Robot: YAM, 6 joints.
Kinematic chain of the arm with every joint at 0, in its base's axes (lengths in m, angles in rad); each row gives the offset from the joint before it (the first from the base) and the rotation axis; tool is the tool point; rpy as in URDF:
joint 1: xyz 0 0 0.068 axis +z
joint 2: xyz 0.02 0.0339 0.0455 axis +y
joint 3: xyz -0.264 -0.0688 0 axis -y
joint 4: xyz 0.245 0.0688 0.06 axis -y
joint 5: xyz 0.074 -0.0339 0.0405 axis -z
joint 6: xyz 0.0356 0 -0.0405 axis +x
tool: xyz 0 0 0 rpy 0 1.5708 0
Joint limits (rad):
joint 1: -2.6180..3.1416
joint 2: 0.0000..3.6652
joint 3: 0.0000..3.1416
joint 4: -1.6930..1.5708
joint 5: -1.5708..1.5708
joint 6: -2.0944..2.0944
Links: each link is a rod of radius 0.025 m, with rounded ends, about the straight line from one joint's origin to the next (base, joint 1, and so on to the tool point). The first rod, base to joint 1, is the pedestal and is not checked.
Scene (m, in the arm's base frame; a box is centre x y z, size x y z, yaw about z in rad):
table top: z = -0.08
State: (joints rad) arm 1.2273 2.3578 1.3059 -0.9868 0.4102 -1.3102
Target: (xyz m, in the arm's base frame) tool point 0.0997 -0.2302 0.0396
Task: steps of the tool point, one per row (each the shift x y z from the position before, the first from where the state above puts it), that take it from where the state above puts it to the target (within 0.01 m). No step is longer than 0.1 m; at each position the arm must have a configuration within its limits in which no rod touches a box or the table.
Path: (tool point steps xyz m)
1: 0.0770 -0.0573 0.0016
2: 0.0553 -0.0749 0.0017
3: 0.0300 -0.0849 0.0020
4: 0.0038 -0.0872 0.0022
5: -0.0212 -0.0816 0.0023
6: -0.0426 -0.0694 0.0025
7: -0.0589 -0.0520 0.0027
8: -0.0690 -0.0312 0.0029

